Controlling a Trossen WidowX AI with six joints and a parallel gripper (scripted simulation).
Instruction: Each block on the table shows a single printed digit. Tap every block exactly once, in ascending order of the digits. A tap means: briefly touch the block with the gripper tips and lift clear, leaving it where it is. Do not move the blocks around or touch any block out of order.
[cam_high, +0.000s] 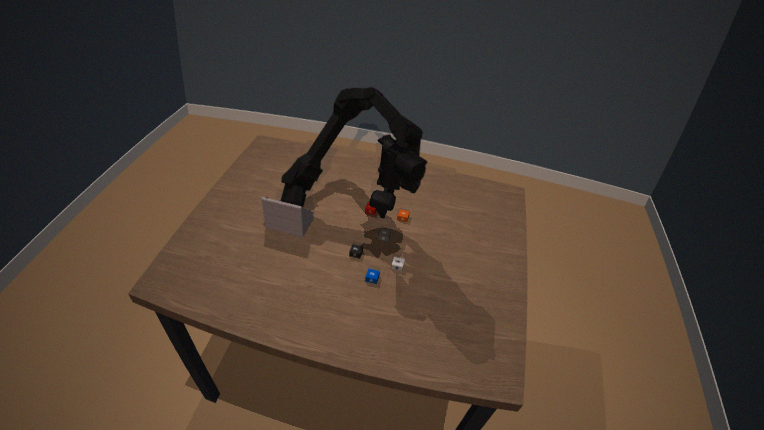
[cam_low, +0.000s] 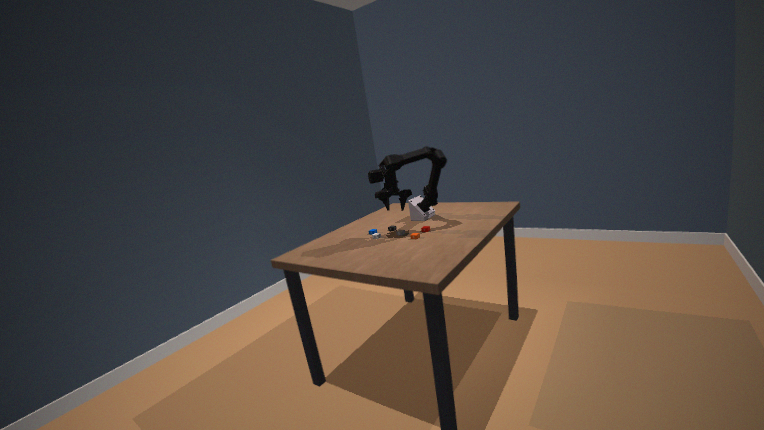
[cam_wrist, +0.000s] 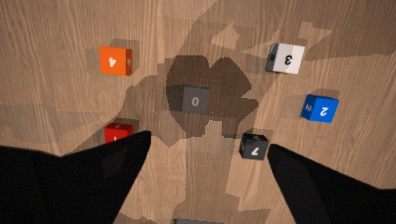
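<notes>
Now: the grey block 10 mm to the left of my gripper tip and 110 mm below it. Also, from my gripper tip: black block 60 mm behind, 80 mm to the right, 110 mm below; then white block 70 mm ahead, 90 mm to the right, 110 mm below; then orange block 40 mm ahead, 120 mm to the left, 110 mm below.
</notes>
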